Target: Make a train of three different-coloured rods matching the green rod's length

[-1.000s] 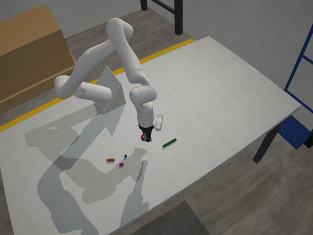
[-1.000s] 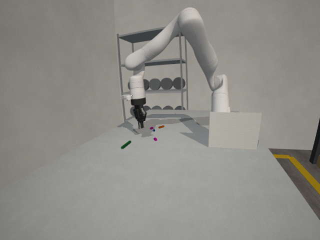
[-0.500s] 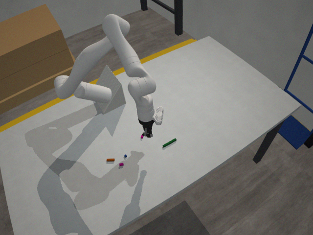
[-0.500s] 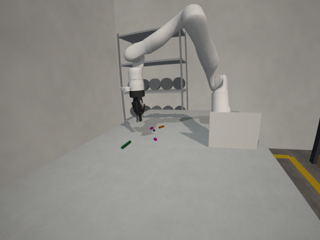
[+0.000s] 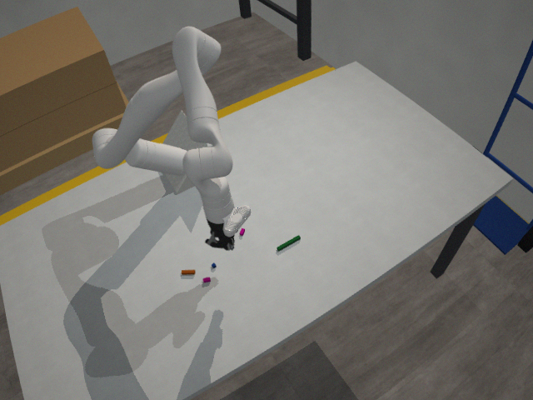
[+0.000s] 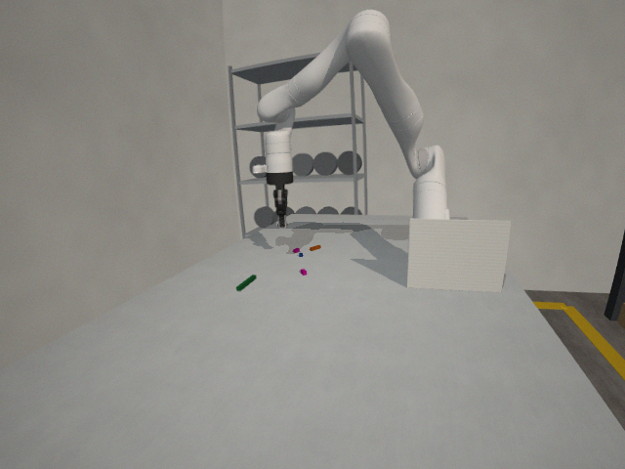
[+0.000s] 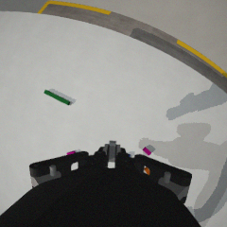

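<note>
The blue rod is 12 cm below my hand, 5 cm to the right of it and 3 cm behind it. Round my hand: grey rod 1 cm below; orange rod 13 cm to the right, 12 cm below, 5 cm behind; green rod 18 cm to the left, 12 cm below, 3 cm ahead.
</note>
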